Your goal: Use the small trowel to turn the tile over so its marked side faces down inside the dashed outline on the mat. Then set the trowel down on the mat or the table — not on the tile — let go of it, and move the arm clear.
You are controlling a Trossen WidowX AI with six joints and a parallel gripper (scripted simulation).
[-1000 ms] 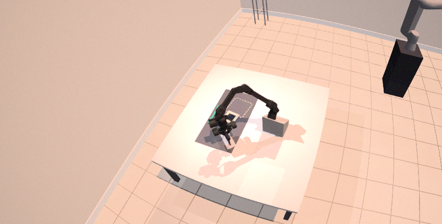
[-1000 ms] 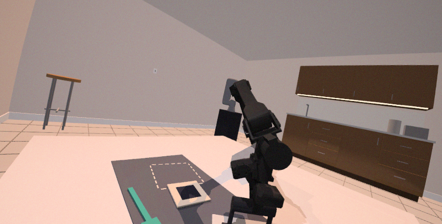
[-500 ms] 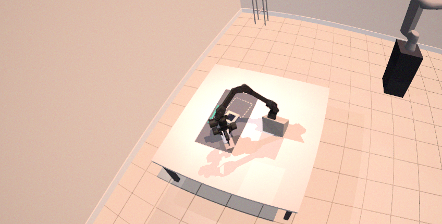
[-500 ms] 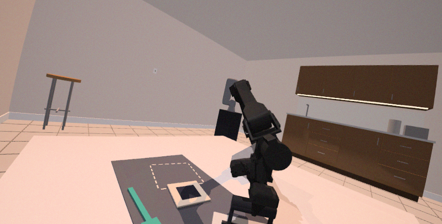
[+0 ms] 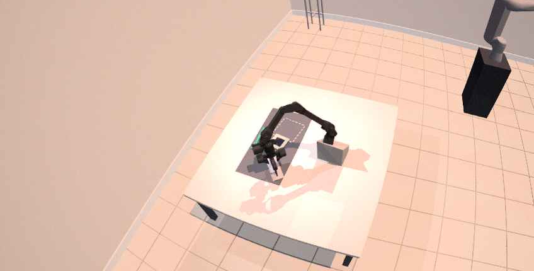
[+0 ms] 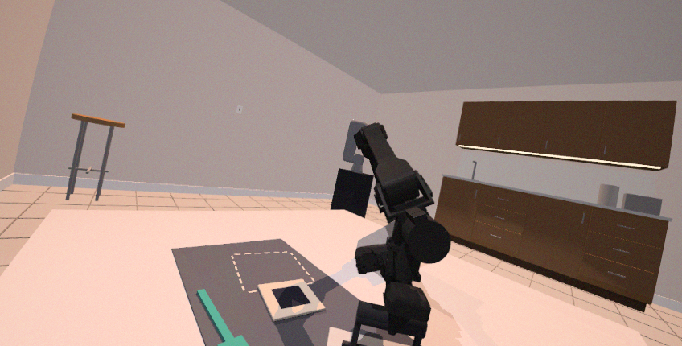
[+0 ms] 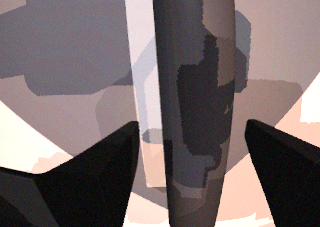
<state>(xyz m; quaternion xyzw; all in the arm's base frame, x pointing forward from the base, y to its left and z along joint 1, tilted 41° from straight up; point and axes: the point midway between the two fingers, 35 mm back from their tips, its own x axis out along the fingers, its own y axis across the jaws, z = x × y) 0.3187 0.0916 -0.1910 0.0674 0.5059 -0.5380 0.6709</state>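
The trowel lies 30 mm below my gripper tip, 20 mm to the right of it and 10 mm ahead of it. Also, from my gripper tip: square tile: 210 mm to the right, 60 mm below, 60 mm ahead; then dark mat: 200 mm to the right, 80 mm below, 80 mm ahead; then green strip: 210 mm ahead, 180 mm to the right, 60 mm below.
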